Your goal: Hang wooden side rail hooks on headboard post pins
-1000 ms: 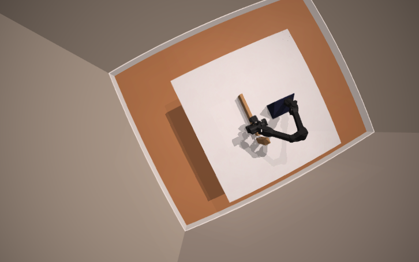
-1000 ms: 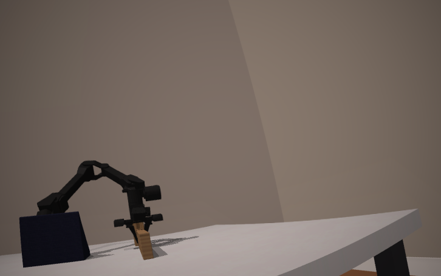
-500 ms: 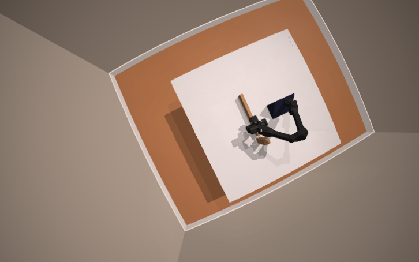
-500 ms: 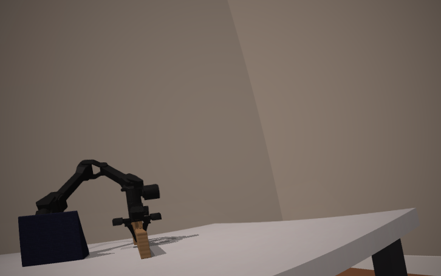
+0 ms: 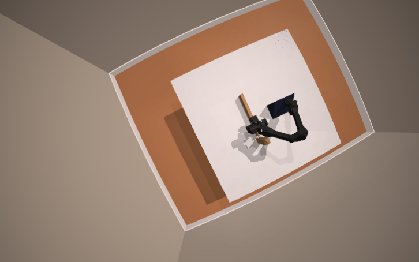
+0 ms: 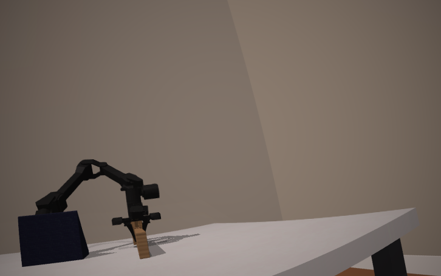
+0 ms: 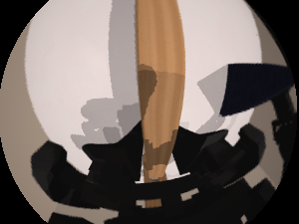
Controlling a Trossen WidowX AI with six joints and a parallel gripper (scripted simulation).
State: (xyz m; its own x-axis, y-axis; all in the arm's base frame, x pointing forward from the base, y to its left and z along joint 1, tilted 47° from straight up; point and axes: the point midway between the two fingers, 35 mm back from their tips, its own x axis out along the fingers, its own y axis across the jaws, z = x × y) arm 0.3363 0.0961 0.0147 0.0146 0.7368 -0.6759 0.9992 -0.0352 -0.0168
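The headboard post lies 14 cm to the left of my gripper tip and 6 cm above it.
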